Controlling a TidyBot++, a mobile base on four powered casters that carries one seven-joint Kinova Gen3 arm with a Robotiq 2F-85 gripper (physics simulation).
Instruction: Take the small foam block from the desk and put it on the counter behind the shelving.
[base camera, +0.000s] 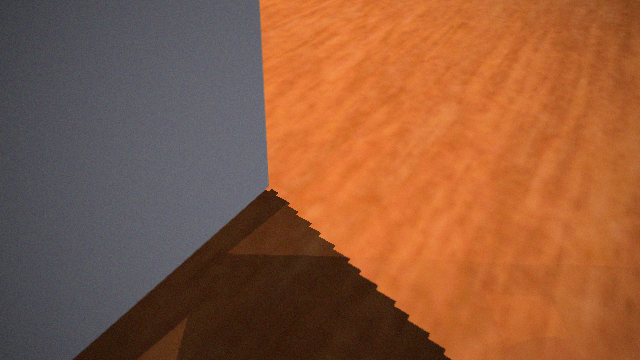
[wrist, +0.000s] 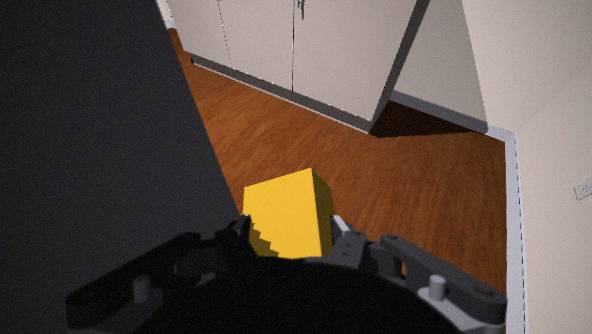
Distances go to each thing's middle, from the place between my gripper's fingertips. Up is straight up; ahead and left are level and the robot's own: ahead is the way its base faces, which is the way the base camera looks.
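Now, with respect to the yellow foam block (wrist: 290, 215), my hand is 10 mm beyond it.
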